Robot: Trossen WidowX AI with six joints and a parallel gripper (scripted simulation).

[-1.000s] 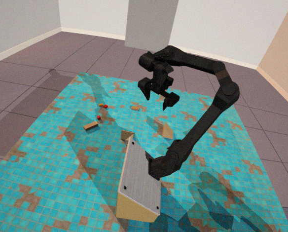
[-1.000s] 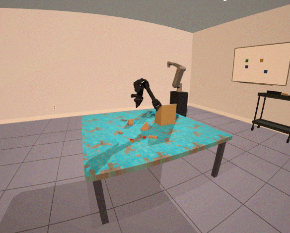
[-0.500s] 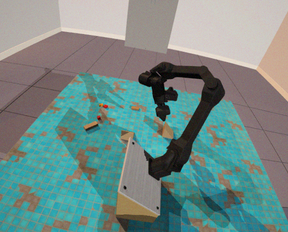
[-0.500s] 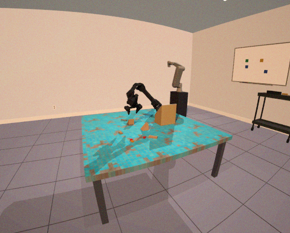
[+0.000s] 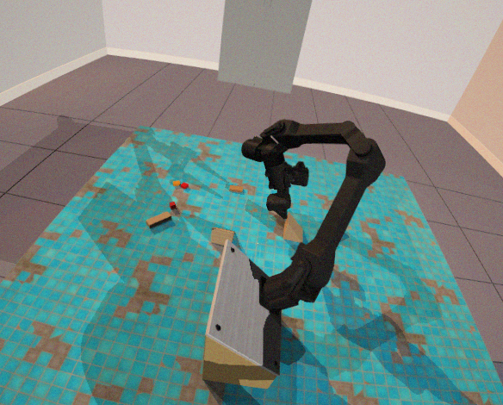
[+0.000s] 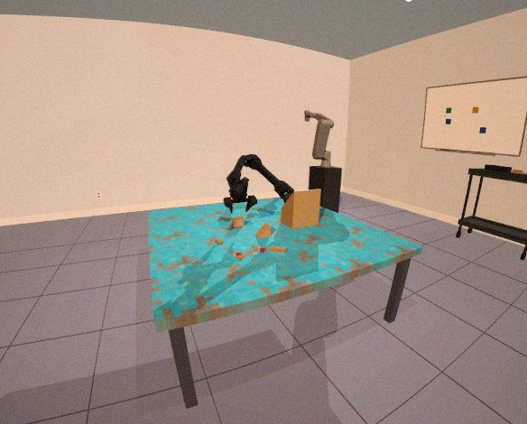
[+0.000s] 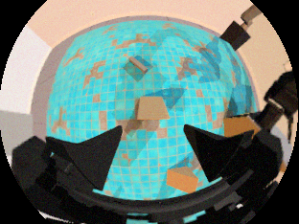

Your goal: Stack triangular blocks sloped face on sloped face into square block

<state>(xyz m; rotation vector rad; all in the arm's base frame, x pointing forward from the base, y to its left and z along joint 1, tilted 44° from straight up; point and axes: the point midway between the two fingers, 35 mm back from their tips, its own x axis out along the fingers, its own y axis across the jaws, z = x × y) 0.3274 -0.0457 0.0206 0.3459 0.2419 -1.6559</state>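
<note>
Right now the thin grey stick is 190 mm to the right of my gripper tip, 90 mm below it and 20 mm ahead of it. Also, from my gripper tip: orange piece: 370 mm to the left, 160 mm ahead, 90 mm below.
</note>
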